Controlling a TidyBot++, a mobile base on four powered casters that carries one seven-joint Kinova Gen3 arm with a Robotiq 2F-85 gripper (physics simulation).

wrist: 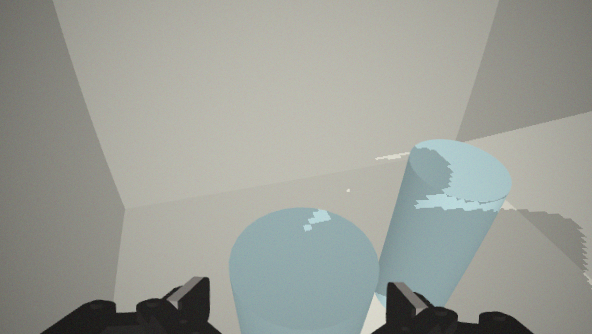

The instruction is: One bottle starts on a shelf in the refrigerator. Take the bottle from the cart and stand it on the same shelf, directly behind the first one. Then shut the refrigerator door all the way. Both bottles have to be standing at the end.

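Frame: origin at the arm's base, x back, y right, z up, level; millimetres.
Seen in the pictures: gripper, fingertip midpoint: (pixel 297 300).
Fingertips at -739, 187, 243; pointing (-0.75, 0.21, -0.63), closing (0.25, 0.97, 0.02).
Note:
A point is followed by its place in that frame, as x, y, z.
Two plain pale blue bottles stand upright inside the pale refrigerator. The nearer bottle (pixel 300 272) @(-742, 189, 261) shows large at the bottom middle, its lower part cut off by the view's edge. The other bottle (pixel 440 235) @(-772, 292, 228) stands farther back and to the right; the right finger hides part of its base. My gripper (pixel 297 300) @(-739, 187, 243) is open and holds nothing. In the view, the nearer bottle's top shows between its two fingertips, and the farther bottle is beyond the right fingertip. The shelf (pixel 175 245) @(-896, 95, 119) shows under and behind the bottles. The refrigerator door and the cart do not show.
The back wall (pixel 270 100) @(-978, 212, 234) rises behind the bottles. A left side wall (pixel 40 150) @(-851, 39, 275) and a right side wall (pixel 540 65) @(-918, 501, 288) bound the space. The farther bottle is close to the right side. Shadows and bright patches lie on the shelf and the right wall.

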